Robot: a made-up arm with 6 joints.
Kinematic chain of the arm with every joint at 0, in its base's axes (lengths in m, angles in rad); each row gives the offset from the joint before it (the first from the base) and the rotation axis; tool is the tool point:
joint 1: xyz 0 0 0.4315 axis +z
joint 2: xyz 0 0 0 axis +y
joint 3: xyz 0 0 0.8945 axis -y
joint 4: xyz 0 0 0 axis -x
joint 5: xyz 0.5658 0 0 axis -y
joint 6: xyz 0 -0.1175 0 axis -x
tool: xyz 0 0 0
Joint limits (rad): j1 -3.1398..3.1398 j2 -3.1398..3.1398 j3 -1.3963..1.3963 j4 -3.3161..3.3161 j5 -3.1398..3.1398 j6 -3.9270..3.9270
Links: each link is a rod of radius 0.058 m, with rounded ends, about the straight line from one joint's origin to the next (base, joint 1, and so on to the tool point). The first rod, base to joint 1, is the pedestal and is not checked.
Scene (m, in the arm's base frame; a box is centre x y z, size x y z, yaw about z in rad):
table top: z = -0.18
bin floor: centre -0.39 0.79 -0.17 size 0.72 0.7 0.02 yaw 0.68
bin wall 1: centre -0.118 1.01 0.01 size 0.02 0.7 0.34 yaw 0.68
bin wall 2: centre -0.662 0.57 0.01 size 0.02 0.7 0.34 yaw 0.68
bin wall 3: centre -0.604 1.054 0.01 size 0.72 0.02 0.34 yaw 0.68
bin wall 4: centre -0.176 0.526 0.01 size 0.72 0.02 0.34 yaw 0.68
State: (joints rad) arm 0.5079 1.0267 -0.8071 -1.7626 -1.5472 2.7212
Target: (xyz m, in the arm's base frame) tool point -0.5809 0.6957 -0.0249
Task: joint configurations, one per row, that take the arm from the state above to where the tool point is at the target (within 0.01 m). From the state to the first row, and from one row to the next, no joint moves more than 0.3 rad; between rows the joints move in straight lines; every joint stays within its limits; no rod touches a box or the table.
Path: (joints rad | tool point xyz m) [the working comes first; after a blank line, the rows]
Joints at the target: 2.2082 1.4376 0.0819 -2.0372 -1.5472 2.7212
Straight joint move there: touches bin wall 1, bin wall 4.

1: 0.7641 0.9649 -0.5536 -1.7626 -1.5274 2.8182 | 0.4536 0.4657 0.3699
2: 1.0204 0.9032 -0.3001 -1.7625 -1.5075 2.9152 | 0.3983 0.6919 0.4158
3: 1.2766 0.8414 -0.0465 -1.7625 -1.4877 3.0122 | 0.2495 0.9008 0.5159
4: 1.5328 0.7797 0.2070 -1.7624 -1.4679 3.1092 | 0.0172 1.0420 0.6640
5: 1.7579 0.9990 0.1653 -1.8540 -1.4943 2.9799 | -0.2274 1.0246 0.4208
6: 1.9831 1.2183 0.1236 -1.9456 -1.5208 2.8505 | -0.4408 0.9005 0.1873
7: 2.2082 1.4376 0.0819 -2.0372 -1.5472 2.7212 | -0.5809 0.6957 -0.0249

